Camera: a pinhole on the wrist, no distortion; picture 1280 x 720 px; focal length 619.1 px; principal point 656.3 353.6 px. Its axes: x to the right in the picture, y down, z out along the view. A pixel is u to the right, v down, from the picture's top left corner.
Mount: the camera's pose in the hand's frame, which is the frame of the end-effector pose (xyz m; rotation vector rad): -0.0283 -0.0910 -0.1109 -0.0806 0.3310 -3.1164
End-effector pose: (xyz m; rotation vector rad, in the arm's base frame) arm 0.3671 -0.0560 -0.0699 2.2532 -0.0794 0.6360
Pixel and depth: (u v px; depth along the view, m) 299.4 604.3 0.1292
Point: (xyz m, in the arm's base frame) 0.4555 0.0681 -0.1589
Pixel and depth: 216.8 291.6 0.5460
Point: 0.9153 -0.1916 -0.2253
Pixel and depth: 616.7 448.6 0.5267
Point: 0.6268 -0.1278 -0.4634
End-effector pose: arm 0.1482 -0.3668 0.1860 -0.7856 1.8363 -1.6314
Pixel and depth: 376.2 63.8 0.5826
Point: 0.3352 -0.8929 0.0696
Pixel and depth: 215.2 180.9 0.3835
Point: 0.1742 -0.7497 0.2136
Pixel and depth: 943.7 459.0 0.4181
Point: 0.5140 -0.4369 0.4086
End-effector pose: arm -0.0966 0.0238 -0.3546 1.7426 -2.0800 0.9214
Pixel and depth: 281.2 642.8 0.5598
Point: 0.3293 -0.5004 -0.2988
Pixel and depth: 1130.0 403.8 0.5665
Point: 0.3379 0.0579 -0.8747
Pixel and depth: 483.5 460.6 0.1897
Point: 0.0620 -0.0550 -0.3363
